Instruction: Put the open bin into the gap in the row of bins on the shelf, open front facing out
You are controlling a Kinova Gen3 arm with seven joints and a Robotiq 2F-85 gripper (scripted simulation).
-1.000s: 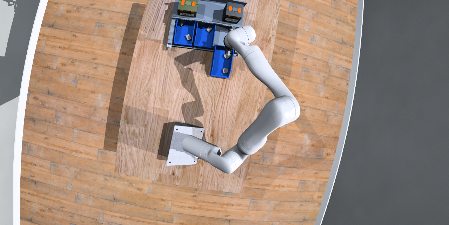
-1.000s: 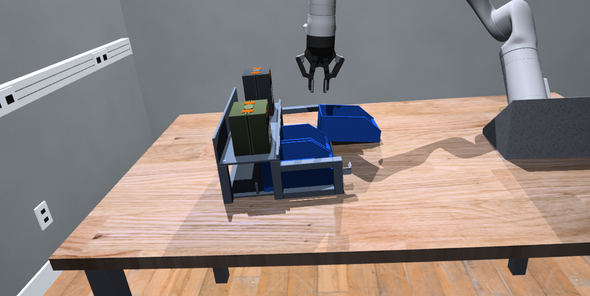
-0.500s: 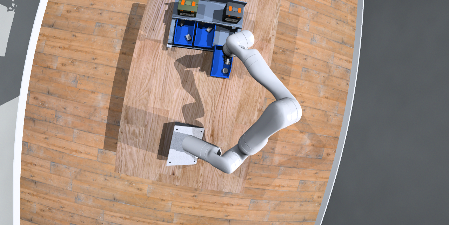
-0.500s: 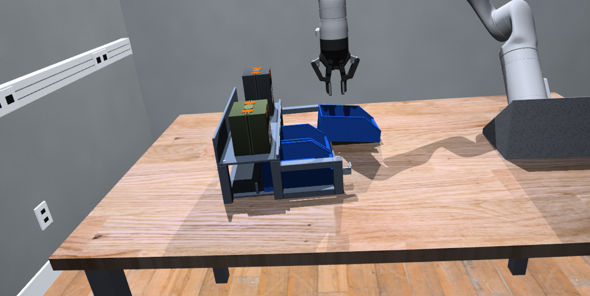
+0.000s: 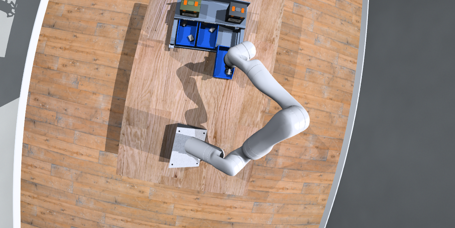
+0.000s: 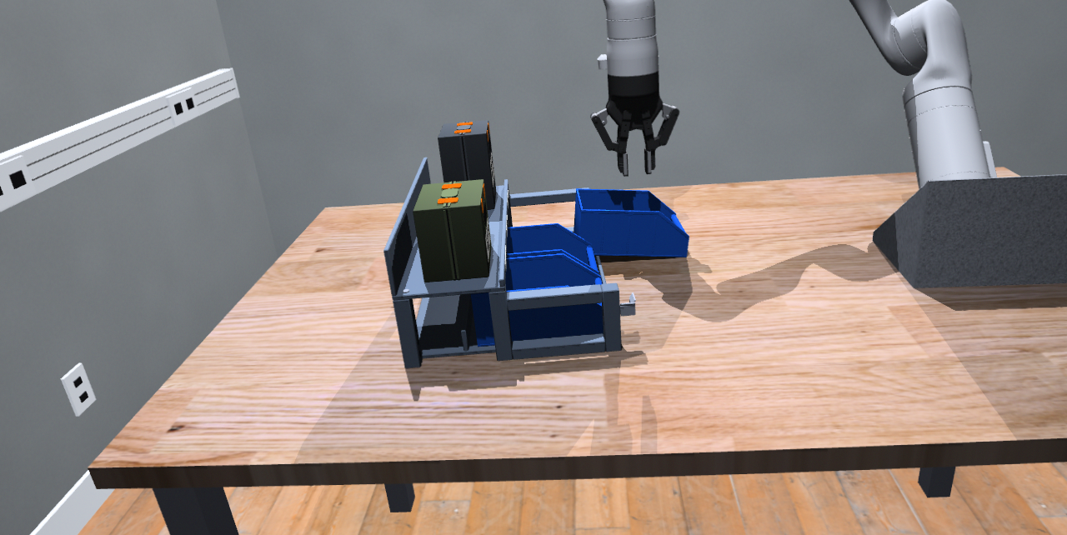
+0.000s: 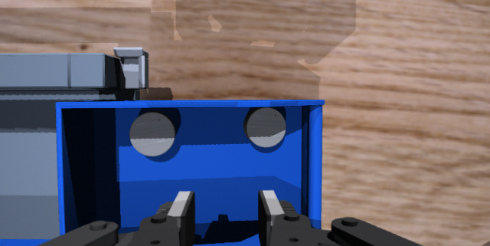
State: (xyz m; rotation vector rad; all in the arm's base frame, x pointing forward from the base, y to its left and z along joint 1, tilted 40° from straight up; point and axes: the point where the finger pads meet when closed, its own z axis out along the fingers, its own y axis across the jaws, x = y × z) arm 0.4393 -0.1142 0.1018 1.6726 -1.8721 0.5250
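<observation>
My gripper is now 50 mm short of the round grey part, 30 mm to the left of it and 120 mm above it. From my hand the other things lie so: green box (280 mm ahead, 210 mm to the left); dark box (260 mm ahead, 20 mm to the right, 20 mm above); shelf (200 mm ahead, 100 mm to the left, 80 mm below).
</observation>
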